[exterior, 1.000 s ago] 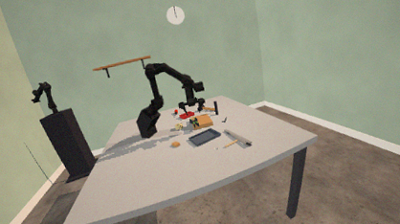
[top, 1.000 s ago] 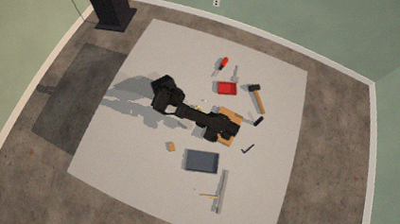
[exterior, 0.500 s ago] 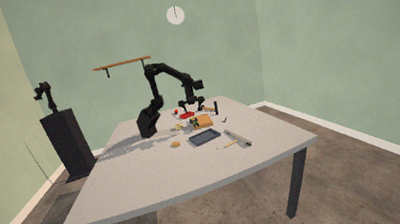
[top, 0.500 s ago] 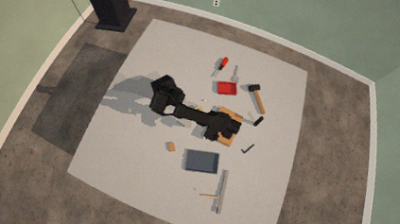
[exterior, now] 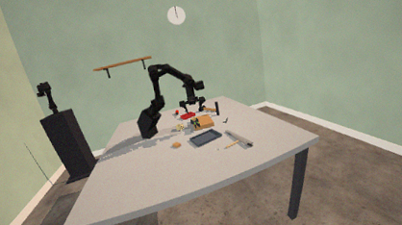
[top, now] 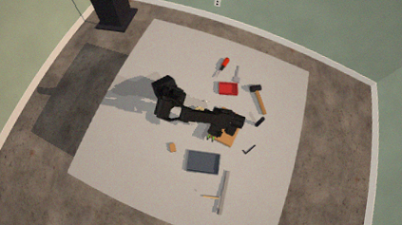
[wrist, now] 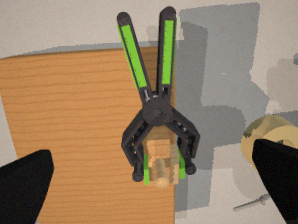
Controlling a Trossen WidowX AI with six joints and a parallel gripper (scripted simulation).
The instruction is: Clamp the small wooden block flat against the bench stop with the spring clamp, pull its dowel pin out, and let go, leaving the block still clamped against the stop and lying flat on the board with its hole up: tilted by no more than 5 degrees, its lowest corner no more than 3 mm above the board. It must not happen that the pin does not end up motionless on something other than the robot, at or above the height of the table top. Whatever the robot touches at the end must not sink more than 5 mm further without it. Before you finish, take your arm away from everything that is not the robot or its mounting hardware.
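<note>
The dowel pin lies 1 cm ahead of my hand, 6 cm to the left of it and 11 cm below it. The rest, counted from my hand: small wooden block 1 cm ahead, 6 cm to the left, 12 cm below; bench stop 7 cm to the left, 12 cm below; wooden board 6 cm ahead, 5 cm to the left, 15 cm below.
</note>
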